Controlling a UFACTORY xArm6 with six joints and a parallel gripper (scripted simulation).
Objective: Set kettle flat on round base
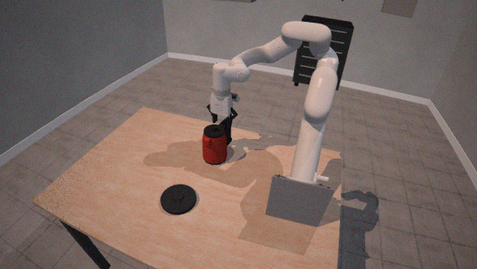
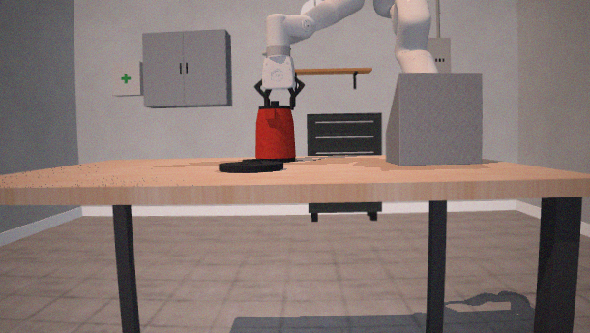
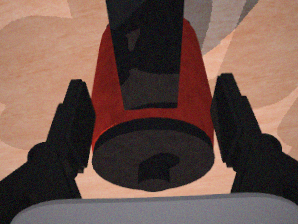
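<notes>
My gripper is now 8 cm above the red kettle, 3 cm to the right of it and 1 cm short of it. The rest, counted from my hand: black round base 37 cm to the left, 16 cm below, 5 cm ahead.
</notes>
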